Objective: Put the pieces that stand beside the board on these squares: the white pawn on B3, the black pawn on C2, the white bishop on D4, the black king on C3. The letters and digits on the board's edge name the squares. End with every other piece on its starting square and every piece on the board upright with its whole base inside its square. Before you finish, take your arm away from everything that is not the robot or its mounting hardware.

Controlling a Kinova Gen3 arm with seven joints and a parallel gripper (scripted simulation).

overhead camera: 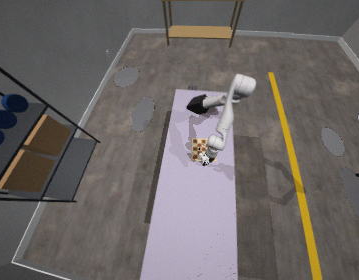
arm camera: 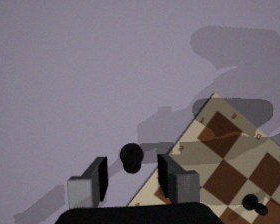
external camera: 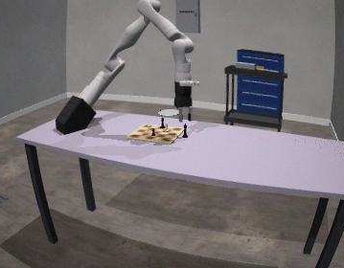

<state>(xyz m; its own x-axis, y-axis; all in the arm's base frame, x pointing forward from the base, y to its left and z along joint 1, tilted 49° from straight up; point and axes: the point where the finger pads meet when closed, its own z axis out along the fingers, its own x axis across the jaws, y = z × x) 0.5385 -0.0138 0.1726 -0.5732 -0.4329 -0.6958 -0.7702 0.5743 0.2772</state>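
The black king lies 60 mm below my hand. Also, from my hand: chessboard 140 mm behind, 30 mm to the right, 90 mm below; then white bishop 110 mm behind, 20 mm to the left, 70 mm below; then black pawn 130 mm behind, 70 mm to the right, 70 mm below.
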